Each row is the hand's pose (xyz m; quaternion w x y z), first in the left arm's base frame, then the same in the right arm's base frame.
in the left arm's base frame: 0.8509 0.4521 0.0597 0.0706 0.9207 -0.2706 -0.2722
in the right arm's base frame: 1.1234 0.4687 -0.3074 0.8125 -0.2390 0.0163 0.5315
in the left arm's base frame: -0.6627 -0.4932 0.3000 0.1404 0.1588 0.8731 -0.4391
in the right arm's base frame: -0.6640 0.6369 -0.1687 0.3691 -0.2697 -0.6647 -0.5910
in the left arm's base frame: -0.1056 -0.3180 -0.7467 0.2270 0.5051 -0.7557 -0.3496
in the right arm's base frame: 0.1486 1.3217 0.3857 0.3054 -0.1338 -0.0211 0.9425
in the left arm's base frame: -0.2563 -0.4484 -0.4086 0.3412 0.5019 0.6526 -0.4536
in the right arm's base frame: -0.1264 1.1608 0.1565 0.5750 -0.5092 -0.5782 -0.2754
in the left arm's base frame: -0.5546 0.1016 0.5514 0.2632 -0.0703 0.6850 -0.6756
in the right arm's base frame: -0.3412 0.0694 -0.1189 0.1348 -0.2219 -0.8928 -0.3681
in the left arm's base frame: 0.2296 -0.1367 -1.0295 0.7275 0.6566 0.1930 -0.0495
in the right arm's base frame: 0.5881 1.4537 0.5065 0.4165 -0.8928 -0.1156 0.1264
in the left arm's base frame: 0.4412 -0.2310 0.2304 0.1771 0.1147 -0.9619 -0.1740
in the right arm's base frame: 0.4002 0.7545 -0.5504 0.1107 -0.0405 -0.1305 -0.9844
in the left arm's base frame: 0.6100 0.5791 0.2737 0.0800 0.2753 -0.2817 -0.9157
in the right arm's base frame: 0.9329 0.1809 -0.2787 0.3581 0.0869 -0.6989 0.6129
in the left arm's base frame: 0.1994 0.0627 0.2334 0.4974 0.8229 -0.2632 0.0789
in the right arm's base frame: 0.3451 0.4829 -0.2898 0.5190 -0.6674 0.2243 0.4846
